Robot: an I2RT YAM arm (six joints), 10 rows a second.
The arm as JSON. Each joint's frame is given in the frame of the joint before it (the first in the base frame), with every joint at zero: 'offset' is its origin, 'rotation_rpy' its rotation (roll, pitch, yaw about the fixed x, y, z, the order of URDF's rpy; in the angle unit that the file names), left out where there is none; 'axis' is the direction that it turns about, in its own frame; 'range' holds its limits. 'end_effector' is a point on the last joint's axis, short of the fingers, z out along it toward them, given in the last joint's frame.
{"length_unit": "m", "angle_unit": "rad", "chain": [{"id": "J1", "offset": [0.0, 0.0, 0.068], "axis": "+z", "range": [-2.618, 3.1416]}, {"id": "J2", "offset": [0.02, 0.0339, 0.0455], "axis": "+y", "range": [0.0, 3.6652]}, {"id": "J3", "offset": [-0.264, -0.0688, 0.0], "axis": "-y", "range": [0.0, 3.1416]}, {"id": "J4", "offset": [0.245, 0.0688, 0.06], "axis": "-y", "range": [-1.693, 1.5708]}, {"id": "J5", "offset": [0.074, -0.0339, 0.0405], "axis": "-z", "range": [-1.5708, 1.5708]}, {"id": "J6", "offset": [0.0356, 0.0, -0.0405], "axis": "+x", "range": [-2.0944, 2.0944]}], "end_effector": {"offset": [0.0, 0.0, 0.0], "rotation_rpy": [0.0, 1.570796, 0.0]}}
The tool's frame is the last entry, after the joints.
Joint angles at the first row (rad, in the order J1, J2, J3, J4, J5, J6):
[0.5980, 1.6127, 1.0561, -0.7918, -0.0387, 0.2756]
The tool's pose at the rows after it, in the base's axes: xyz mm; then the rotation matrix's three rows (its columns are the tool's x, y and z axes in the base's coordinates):
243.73 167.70 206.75; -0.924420 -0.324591 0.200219; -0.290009 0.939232 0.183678; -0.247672 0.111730 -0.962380
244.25 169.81 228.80; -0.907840 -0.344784 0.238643; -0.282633 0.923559 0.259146; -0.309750 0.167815 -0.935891
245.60 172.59 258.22; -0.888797 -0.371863 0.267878; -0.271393 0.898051 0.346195; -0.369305 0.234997 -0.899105
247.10 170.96 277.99; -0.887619 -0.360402 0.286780; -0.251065 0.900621 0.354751; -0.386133 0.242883 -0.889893
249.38 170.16 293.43; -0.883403 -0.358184 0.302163; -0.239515 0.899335 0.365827; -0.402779 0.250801 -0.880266
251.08 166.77 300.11; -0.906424 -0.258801 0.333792; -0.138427 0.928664 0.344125; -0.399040 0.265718 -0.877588
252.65 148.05 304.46; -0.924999 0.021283 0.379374; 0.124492 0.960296 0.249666; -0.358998 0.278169 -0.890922
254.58 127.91 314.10; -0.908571 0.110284 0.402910; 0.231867 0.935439 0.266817; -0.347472 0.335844 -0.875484
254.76 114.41 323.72; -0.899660 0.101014 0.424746; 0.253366 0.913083 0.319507; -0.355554 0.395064 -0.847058
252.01 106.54 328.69; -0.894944 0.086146 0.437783; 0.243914 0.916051 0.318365; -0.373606 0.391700 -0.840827
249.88 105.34 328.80; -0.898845 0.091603 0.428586; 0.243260 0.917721 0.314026; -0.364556 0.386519 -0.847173
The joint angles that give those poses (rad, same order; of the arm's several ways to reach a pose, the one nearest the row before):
[0.5980, 1.5810, 1.0794, -0.7967, -0.0391, 0.2848]
[0.5980, 1.5394, 1.1168, -0.7967, -0.0799, 0.2821]
[0.5964, 1.5055, 1.1877, -0.8196, -0.1364, 0.2810]
[0.5892, 1.4956, 1.2530, -0.8730, -0.1360, 0.2913]
[0.5823, 1.4948, 1.3094, -0.9096, -0.1398, 0.2928]
[0.5736, 1.4895, 1.3289, -0.9211, -0.1081, 0.3874]
[0.5270, 1.4654, 1.3289, -0.9634, -0.0250, 0.6102]
[0.4579, 1.4284, 1.3289, -0.9703, -0.0612, 0.6571]
[0.4061, 1.3952, 1.3289, -0.9569, -0.1261, 0.6346]
[0.3828, 1.3735, 1.3289, -0.9680, -0.1322, 0.6010]
[0.3817, 1.3693, 1.3288, -0.9844, -0.1322, 0.6010]

